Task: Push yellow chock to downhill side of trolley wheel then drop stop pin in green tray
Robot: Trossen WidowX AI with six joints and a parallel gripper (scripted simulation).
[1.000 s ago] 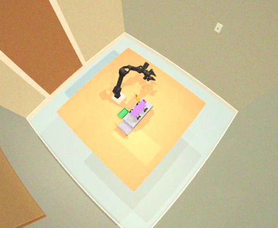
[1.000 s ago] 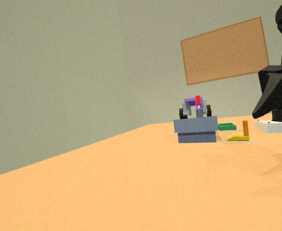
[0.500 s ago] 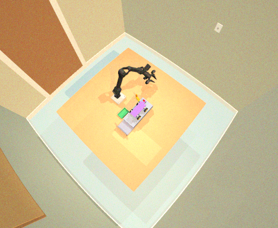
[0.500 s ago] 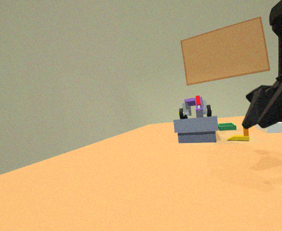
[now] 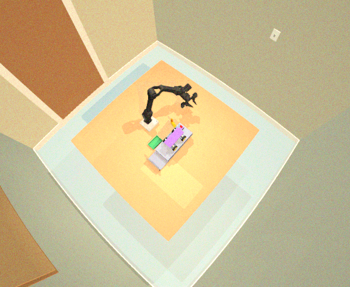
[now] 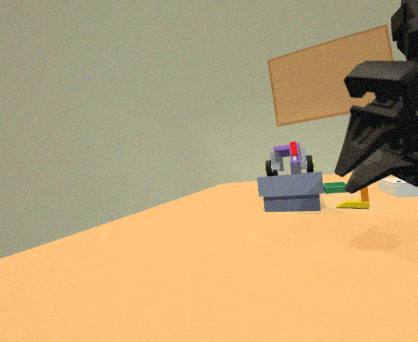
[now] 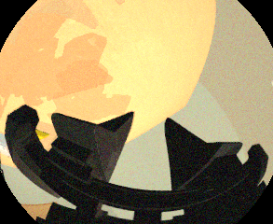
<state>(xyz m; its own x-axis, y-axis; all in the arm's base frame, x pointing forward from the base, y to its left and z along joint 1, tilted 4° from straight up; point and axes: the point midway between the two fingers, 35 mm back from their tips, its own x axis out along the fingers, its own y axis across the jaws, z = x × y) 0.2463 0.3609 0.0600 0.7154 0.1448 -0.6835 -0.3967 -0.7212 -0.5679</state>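
Now: the yellow chock 24 cm to the right of my gripper tip, 7 cm below it and 7 cm behind it. The rest, counted from my gripper tip: red-headed stop pin: 26 cm to the right, 5 cm ahead, 4 cm above; then grey ramp: 38 cm to the right, 6 cm ahead, 4 cm below; then trolley: 37 cm to the right, 6 cm ahead, 2 cm above.
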